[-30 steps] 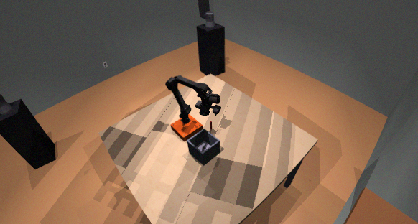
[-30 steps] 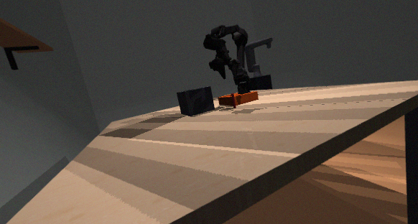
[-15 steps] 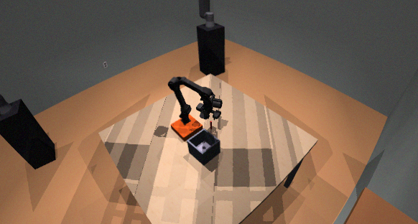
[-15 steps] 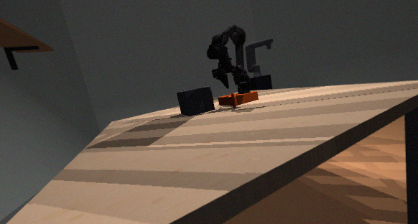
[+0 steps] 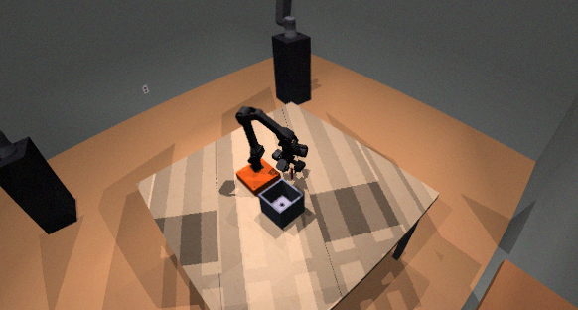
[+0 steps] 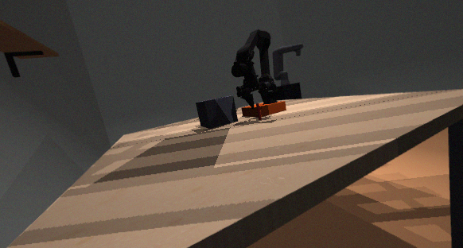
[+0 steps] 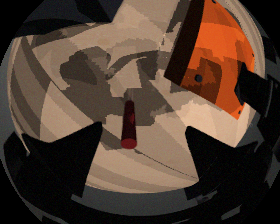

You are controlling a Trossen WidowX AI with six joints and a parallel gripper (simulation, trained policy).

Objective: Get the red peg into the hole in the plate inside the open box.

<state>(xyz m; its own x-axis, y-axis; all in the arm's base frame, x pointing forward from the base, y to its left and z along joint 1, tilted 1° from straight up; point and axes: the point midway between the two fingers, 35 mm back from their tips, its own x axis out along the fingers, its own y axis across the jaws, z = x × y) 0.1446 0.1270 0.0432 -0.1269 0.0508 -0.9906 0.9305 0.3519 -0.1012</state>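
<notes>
Right now my gripper tip is 1 cm short of the red peg, 1 cm to the right of it and 2 cm above it. The rest, counted from my gripper tip: grey plate 18 cm ahead, 16 cm to the right, 2 cm below.
</notes>
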